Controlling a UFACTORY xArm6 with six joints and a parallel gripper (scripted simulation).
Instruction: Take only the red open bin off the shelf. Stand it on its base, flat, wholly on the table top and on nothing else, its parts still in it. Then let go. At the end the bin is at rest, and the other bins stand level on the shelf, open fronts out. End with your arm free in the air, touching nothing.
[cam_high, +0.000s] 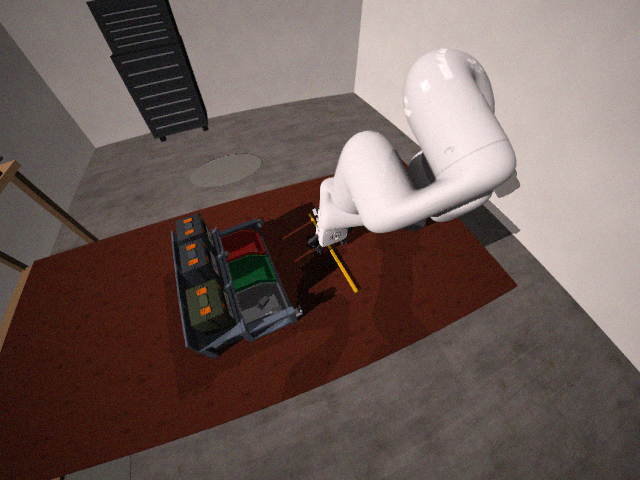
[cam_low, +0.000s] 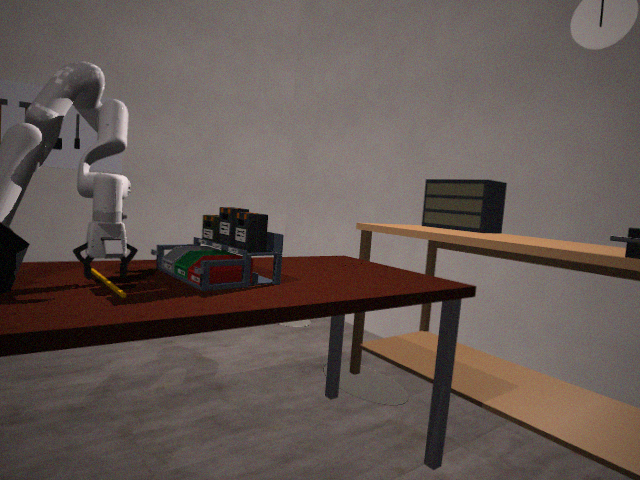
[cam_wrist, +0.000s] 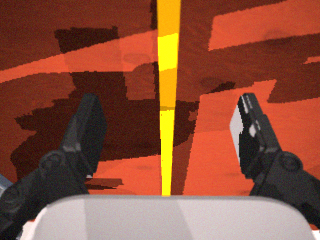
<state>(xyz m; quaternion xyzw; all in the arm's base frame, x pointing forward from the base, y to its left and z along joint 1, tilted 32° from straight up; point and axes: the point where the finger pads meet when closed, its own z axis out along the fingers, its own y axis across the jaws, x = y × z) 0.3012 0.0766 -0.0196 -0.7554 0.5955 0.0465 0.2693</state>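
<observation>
Right now my hand is 20 mm above the yellow bar. The rest, counted from my hand: grey bin 260 mm ahead, 200 mm to the left, 20 mm above; red open bin 320 mm ahead, 20 mm to the right, 20 mm above; green bin 290 mm ahead, 90 mm to the left, 20 mm above.
</observation>
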